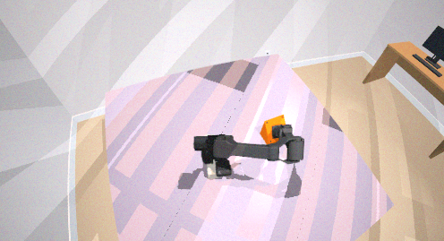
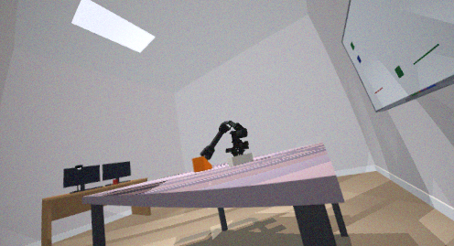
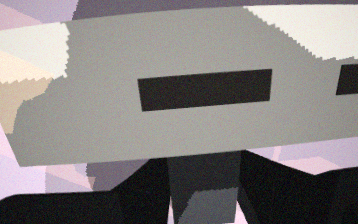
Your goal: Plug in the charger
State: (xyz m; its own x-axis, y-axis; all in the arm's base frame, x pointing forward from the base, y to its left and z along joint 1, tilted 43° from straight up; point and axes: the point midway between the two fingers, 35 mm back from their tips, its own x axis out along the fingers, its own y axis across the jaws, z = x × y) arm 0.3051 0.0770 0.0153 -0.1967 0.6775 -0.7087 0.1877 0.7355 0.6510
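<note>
My gripper tip is 20 mm short of the black two-prong charger and 10 mm below it.
</note>
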